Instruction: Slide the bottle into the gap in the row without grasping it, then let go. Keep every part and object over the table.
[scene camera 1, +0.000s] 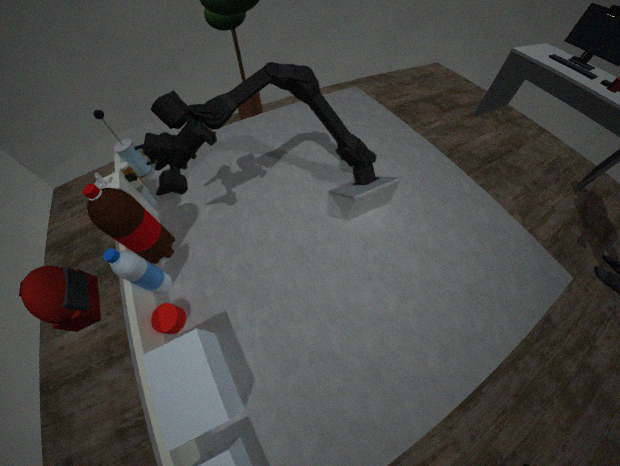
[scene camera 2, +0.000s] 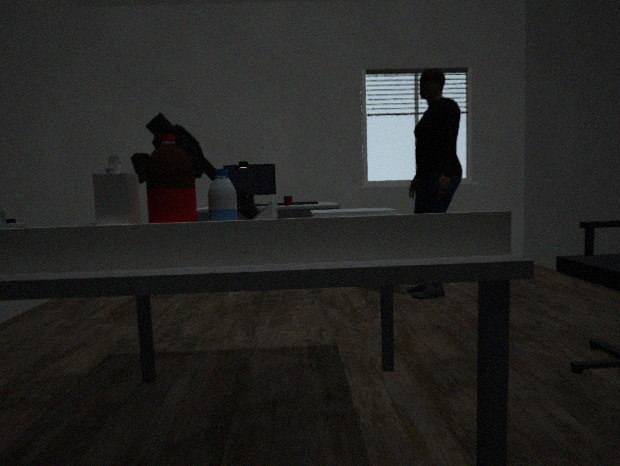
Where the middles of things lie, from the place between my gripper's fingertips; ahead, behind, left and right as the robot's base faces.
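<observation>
From my hand, I see the large brown bottle (scene camera 1: 117, 213) 5 cm to the left, 12 cm ahead and 4 cm below. The blue-capped bottle (scene camera 1: 128, 265) is 15 cm ahead of my hand and 17 cm to the left of it, and it sits 8 cm below it. Then I have in sight the red cylinder (scene camera 1: 167, 318), 17 cm ahead of my hand, 29 cm to the left of it and 17 cm below it.
</observation>
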